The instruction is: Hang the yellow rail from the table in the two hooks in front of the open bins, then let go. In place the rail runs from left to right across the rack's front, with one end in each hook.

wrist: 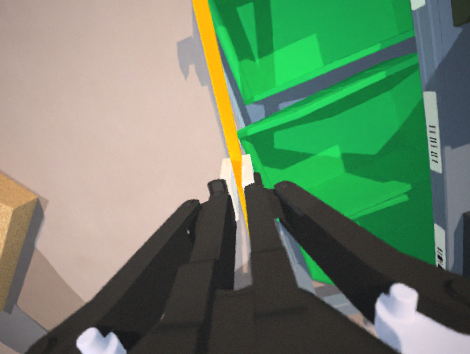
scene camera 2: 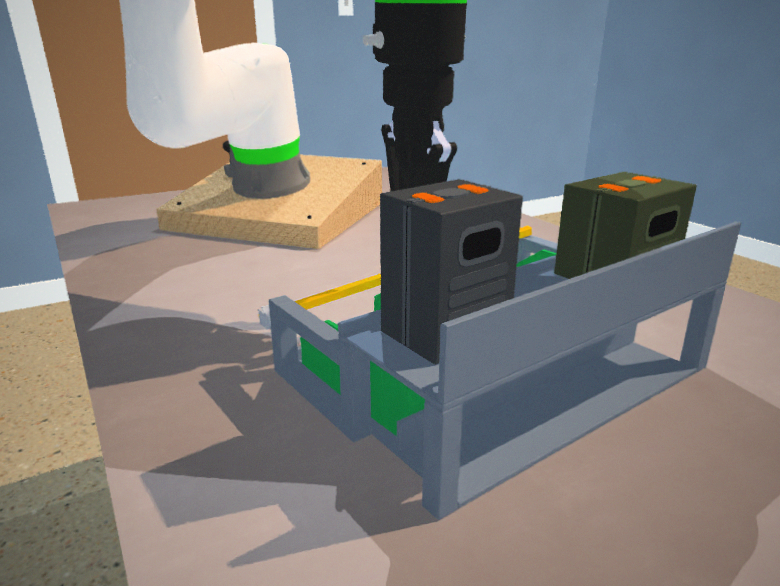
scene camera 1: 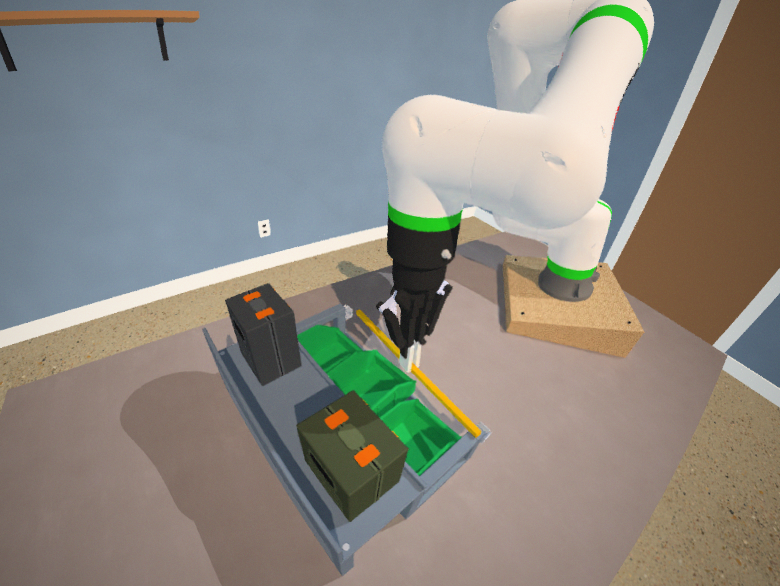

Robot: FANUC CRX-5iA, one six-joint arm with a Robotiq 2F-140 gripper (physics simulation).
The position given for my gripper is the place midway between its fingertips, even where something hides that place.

Observation:
In view: my gripper (scene camera 1: 408, 365) and a yellow rail (scene camera 1: 466, 422).
The yellow rail is seen too in scene camera 2 (scene camera 2: 367, 283). My gripper shows as well in the wrist view (wrist: 239, 170).

